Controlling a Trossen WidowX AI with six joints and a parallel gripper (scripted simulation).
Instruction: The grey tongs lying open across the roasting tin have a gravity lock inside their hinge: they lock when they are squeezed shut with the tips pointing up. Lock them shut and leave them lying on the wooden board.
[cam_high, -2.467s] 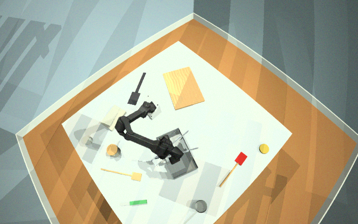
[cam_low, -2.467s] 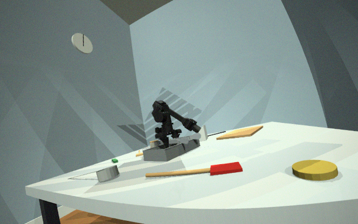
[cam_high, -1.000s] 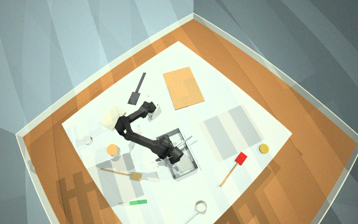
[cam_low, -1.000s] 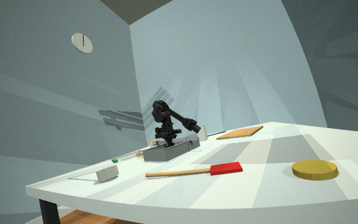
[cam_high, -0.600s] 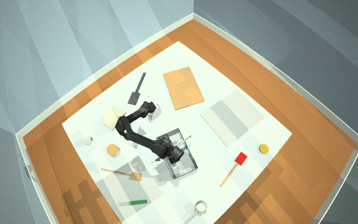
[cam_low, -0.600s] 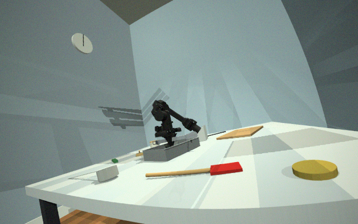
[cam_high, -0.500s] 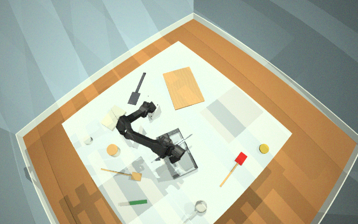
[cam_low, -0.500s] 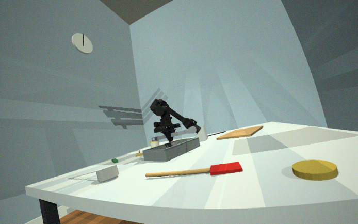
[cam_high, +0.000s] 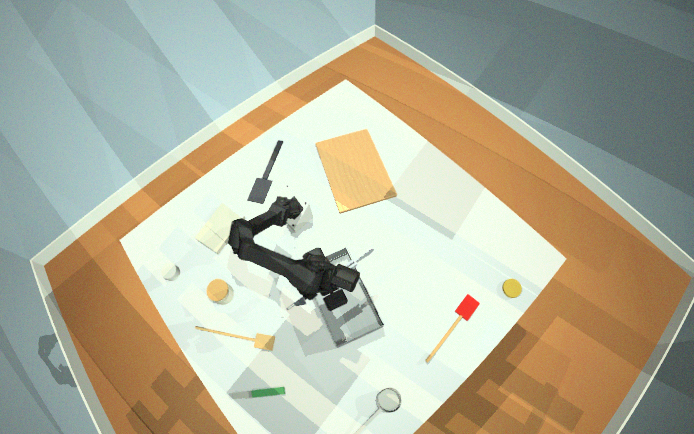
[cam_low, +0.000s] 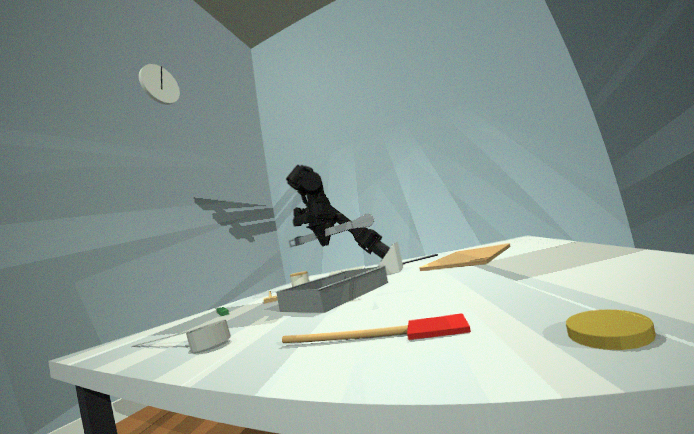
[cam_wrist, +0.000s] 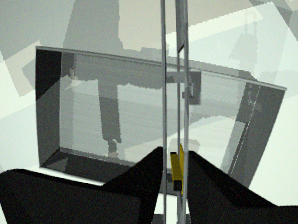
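Now: gripper tip 38 cm past the wooden board, 39 cm to the right of it and 15 cm above it. The rest, counted from my gripper tip: roasting tin (3 cm ahead, 3 cm to the left, 13 cm below); then red spatula (34 cm ahead, 29 cm to the left, 15 cm below); then yellow mark (2 cm to the right, 4 cm above).
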